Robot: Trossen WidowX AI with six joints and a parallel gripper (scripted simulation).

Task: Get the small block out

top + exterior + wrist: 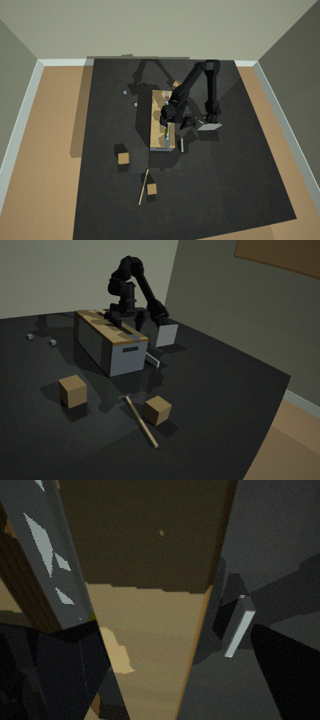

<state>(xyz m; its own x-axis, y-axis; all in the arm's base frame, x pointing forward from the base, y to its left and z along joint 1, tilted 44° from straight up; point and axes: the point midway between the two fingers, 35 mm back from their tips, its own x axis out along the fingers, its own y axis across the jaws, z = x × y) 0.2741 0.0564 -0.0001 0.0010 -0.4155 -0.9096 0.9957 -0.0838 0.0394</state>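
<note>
Now: gripper tip 6 cm short of the yellow-green block and 1 cm to the right of it. The rest, counted from my gripper tip: thin wooden stick: 32 cm to the left, 20 cm ahead, 8 cm below; then tan cube: 38 cm to the right, 8 cm behind, 6 cm below; then long box: 7 cm to the right, 3 cm ahead, 2 cm below.
</note>
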